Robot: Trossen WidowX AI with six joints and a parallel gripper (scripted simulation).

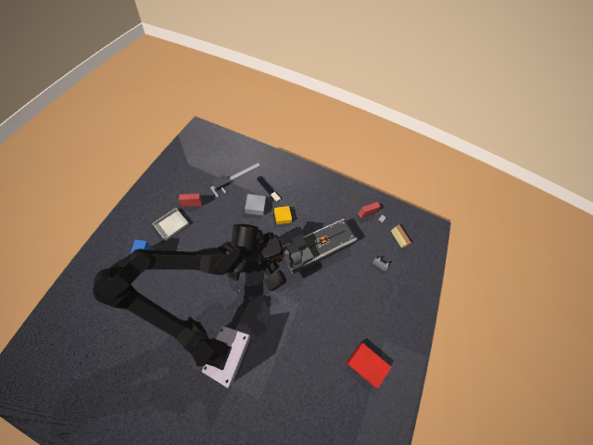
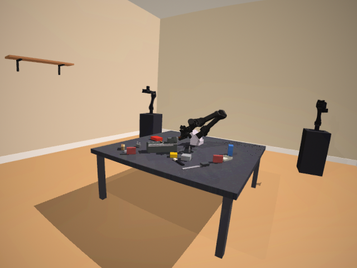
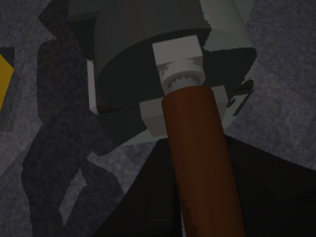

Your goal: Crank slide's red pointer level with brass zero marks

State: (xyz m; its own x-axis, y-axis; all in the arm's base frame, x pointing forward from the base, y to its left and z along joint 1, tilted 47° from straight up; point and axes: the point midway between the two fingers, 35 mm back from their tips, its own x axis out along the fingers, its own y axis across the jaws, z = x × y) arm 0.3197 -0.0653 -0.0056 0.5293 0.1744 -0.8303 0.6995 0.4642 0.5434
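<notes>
Now: gripper tip 20 mm below the brown crank handle, 10 mm to the right of it and 10 mm past it. Also, from my gripper tip: grey block 200 mm ahead, 170 mm to the left, 80 mm below; then yellow block 200 mm ahead, 80 mm below, 50 mm to the left; then red pointer 120 mm to the right, 120 mm ahead, 10 mm below.
</notes>
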